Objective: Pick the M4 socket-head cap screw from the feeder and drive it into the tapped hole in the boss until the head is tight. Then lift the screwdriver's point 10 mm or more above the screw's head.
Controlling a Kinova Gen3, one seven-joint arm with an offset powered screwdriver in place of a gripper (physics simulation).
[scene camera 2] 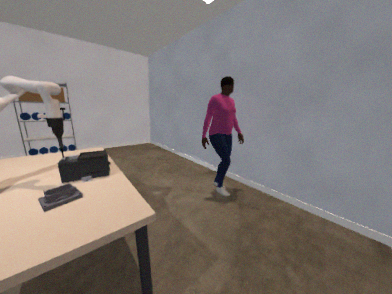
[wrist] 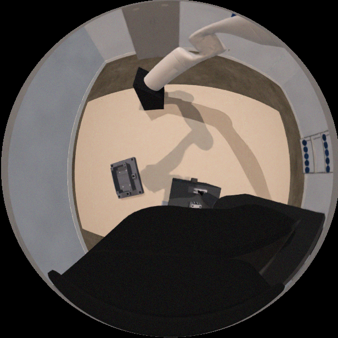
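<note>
The dark feeder box (scene camera 2: 85, 168) (wrist: 178, 192) stands on the table, with a light slot piece on its top. The black screwdriver (scene camera 2: 62, 151) (wrist: 201, 192) points down at the feeder's top; in the scene view its tip is at the box's back left edge. Whether the tip touches anything, or bears a screw, is too small to tell. The screwdriver has no fingers. A grey fixture plate (scene camera 2: 50, 203) (wrist: 131, 193) with a raised dark block lies apart from the feeder. A small round feature, perhaps the boss, shows beside the block in the wrist view. The M4 screw cannot be made out.
The wooden table (scene camera 2: 112, 220) (wrist: 105, 130) bears both units. The white arm (scene camera 2: 30, 84) (wrist: 170, 67) reaches over it from its black base (wrist: 152, 100). A person in a pink top (scene camera 2: 222, 115) is on the floor beyond the table. A shelf rack (scene camera 2: 21, 129) stands behind.
</note>
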